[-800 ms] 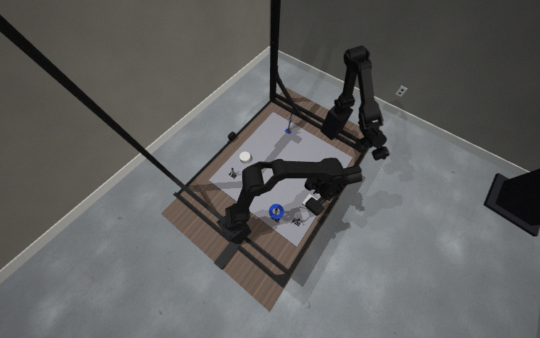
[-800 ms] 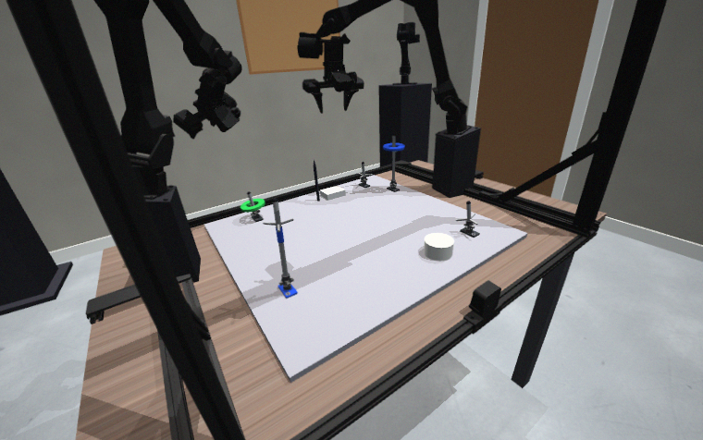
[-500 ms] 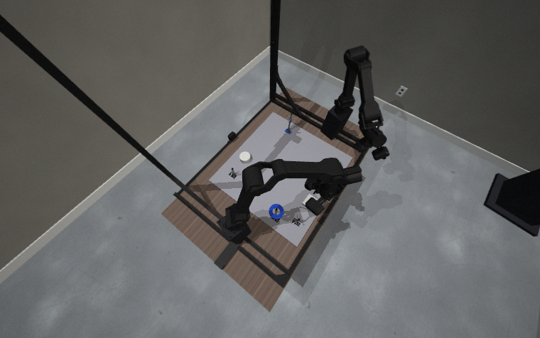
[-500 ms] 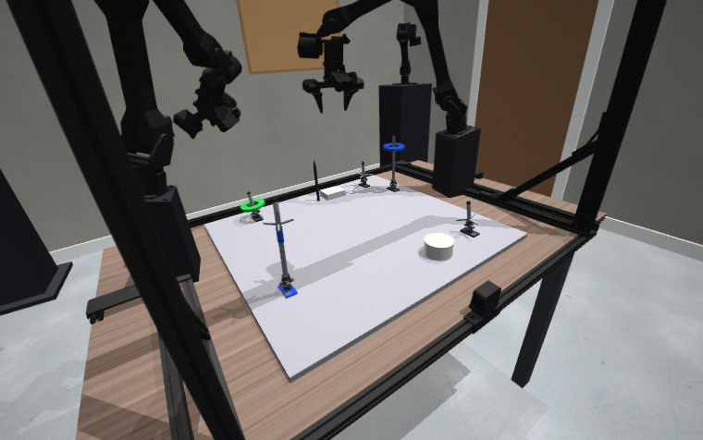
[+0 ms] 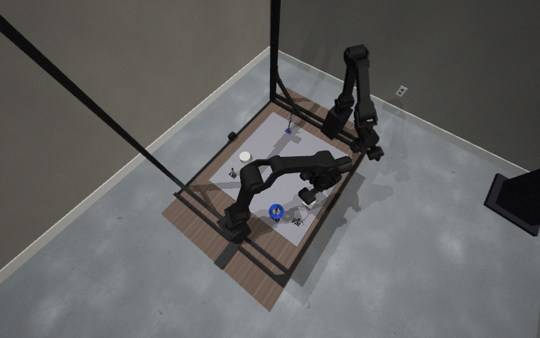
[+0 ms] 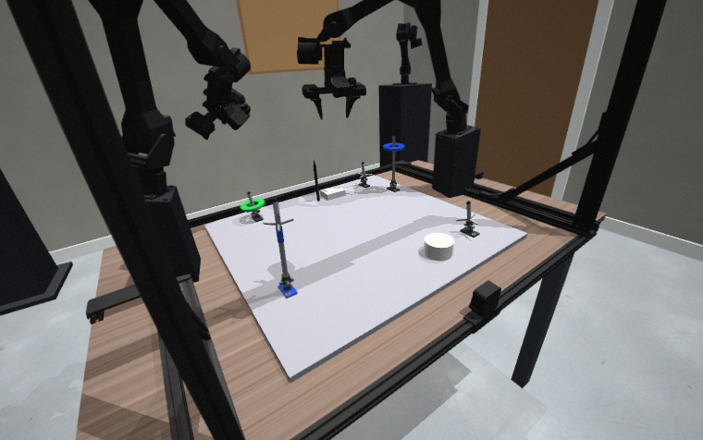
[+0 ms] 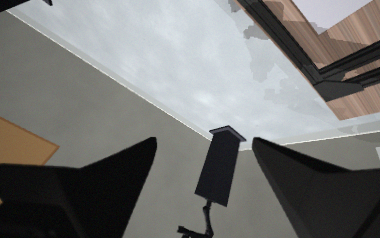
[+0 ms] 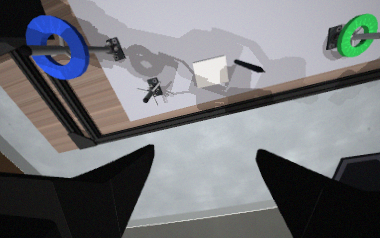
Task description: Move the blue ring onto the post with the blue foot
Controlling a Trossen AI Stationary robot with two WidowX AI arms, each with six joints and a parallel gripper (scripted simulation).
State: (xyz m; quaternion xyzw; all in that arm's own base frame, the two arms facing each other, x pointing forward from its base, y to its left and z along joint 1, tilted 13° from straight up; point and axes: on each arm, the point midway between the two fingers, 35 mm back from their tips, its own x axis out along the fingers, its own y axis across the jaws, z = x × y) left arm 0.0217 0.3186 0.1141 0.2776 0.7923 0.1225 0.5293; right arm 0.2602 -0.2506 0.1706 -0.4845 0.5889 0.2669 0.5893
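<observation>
The blue ring is 500 mm to the right of my left hand, 170 mm behind it and 120 mm below it. The rest, counted from my left hand: white block 310 mm to the right, 270 mm below, 80 mm behind; short post 520 mm behind, 480 mm to the right, 220 mm below; black pen 250 mm to the right, 180 mm below, 90 mm behind.
</observation>
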